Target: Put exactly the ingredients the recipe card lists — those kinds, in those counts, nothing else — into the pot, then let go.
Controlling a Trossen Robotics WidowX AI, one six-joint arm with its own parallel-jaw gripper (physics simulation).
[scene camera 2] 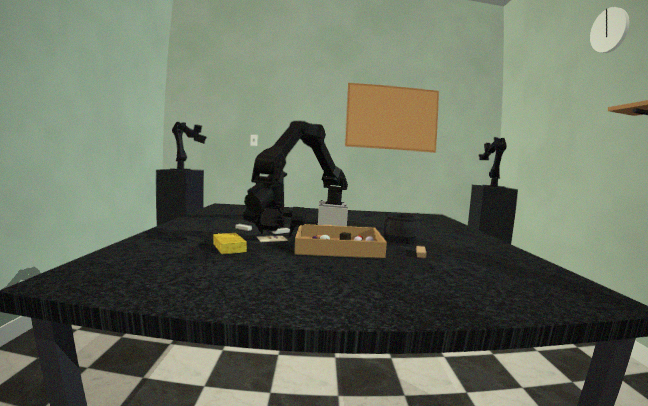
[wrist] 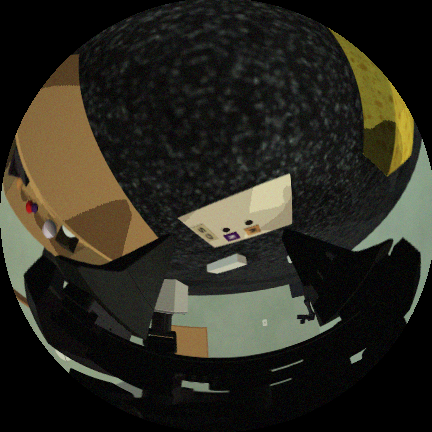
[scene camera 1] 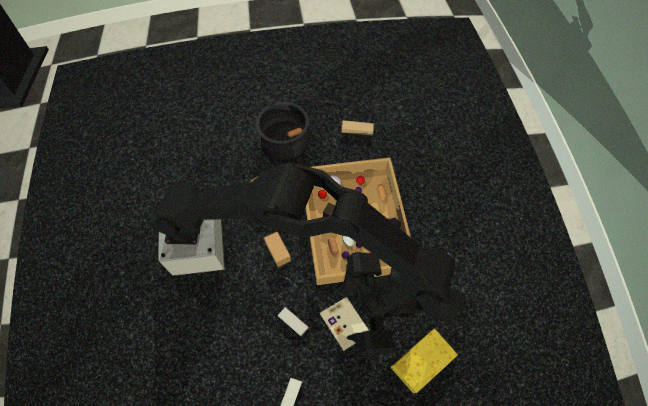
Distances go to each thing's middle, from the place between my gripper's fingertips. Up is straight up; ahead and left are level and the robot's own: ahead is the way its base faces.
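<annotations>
The dark pot [scene camera 2: 400, 228] is 130 mm behind my hand, 410 mm to the left of it and 30 mm above it. And my hand, that's 30 mm short of the wooden tray [scene camera 1: 379, 171], 200 mm to the right of it and 10 mm below it.
</annotations>
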